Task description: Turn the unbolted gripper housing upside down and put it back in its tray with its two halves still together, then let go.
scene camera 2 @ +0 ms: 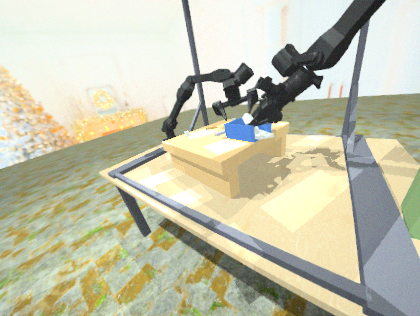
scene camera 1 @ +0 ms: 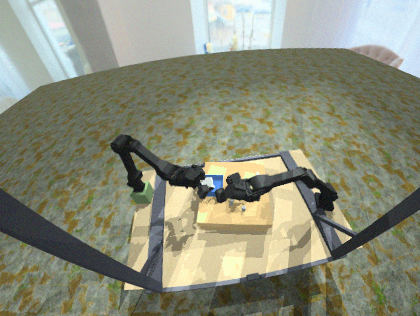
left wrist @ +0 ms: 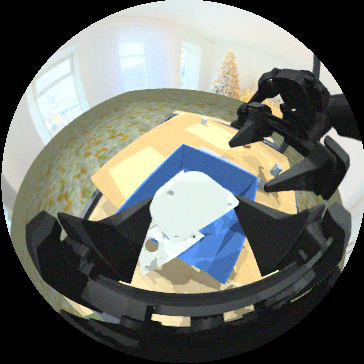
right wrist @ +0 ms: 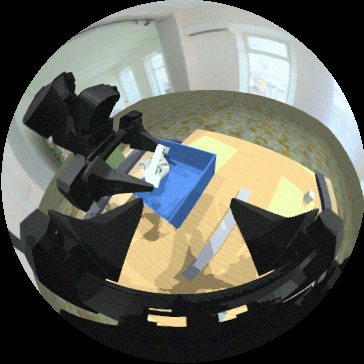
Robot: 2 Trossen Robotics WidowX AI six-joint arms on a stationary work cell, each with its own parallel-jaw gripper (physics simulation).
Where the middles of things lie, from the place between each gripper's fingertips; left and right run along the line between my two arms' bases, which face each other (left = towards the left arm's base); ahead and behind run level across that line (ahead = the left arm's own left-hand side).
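Blue tray (left wrist: 185,157): from my right hand, 30 mm ahead, 70 mm to the left, 30 mm below. Raised wooden block (scene camera 2: 213,160): 30 mm ahead of my right hand, 50 mm to the right, 130 mm below.
From my left hand: blue tray 1 cm to the right, 2 cm below; raised wooden block 13 cm to the right, 11 cm below. Going by its middle, blue tray nearer to my left hand than to my right hand.
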